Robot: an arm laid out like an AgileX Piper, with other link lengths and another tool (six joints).
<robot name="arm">
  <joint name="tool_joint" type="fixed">
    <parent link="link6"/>
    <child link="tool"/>
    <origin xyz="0.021 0.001 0.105" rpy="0 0.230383 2.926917"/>
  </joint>
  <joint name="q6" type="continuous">
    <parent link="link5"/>
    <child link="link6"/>
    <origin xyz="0 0.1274 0" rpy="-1.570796 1.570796 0"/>
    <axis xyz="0 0 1"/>
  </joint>
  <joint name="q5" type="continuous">
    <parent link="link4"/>
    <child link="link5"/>
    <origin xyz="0 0 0" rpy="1.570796 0 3.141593"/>
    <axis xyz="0 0 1"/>
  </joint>
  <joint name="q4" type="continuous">
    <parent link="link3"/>
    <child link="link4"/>
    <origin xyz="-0.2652 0.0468 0" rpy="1.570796 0 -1.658"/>
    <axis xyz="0 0 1"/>
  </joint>
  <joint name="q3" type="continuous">
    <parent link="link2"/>
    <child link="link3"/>
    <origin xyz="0.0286 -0.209 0" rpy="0 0 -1.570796"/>
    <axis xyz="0 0 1"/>
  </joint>
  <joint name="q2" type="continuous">
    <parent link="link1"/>
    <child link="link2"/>
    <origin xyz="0 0 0" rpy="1.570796 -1.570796 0"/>
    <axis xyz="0 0 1"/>
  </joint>
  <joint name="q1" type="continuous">
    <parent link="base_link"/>
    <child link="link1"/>
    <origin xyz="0 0 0.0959" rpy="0 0 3.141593"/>
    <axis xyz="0 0 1"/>
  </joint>
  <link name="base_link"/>
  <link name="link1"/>
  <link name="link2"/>
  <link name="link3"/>
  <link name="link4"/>
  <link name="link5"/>
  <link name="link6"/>
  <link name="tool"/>
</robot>
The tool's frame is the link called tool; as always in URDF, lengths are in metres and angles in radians. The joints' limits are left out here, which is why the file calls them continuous.
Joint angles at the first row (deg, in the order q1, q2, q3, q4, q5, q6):
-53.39 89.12 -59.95 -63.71 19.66 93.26
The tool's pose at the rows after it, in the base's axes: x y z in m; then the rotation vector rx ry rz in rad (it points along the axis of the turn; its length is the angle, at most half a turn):
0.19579, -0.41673, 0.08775, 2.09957, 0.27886, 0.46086
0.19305, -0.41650, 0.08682, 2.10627, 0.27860, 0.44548
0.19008, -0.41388, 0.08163, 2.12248, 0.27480, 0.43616
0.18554, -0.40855, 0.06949, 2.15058, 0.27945, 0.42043
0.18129, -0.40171, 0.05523, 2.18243, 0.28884, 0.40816
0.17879, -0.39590, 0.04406, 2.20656, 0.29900, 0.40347
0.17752, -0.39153, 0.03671, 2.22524, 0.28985, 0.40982
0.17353, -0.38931, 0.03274, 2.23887, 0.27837, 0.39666
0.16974, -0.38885, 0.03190, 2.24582, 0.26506, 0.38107
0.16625, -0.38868, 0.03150, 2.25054, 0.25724, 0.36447
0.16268, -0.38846, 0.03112, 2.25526, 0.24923, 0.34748
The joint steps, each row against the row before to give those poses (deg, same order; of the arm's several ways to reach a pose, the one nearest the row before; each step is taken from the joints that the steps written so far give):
0.00 0.00 0.00 0.05 1.39 -0.14
0.00 0.00 0.00 0.42 0.70 -0.72
0.00 -0.10 0.63 0.78 0.42 -0.61
0.00 0.00 1.65 0.00 0.15 0.00
0.00 0.00 2.01 0.00 -0.21 0.00
0.00 0.01 1.63 0.00 -0.45 0.00
0.00 -0.01 0.91 0.84 -0.26 0.00
0.00 0.00 0.45 0.38 0.69 0.00
0.00 0.00 0.00 0.26 0.96 0.00
0.00 0.00 0.00 0.00 0.86 0.00
0.00 0.00 0.00 0.00 0.88 0.00

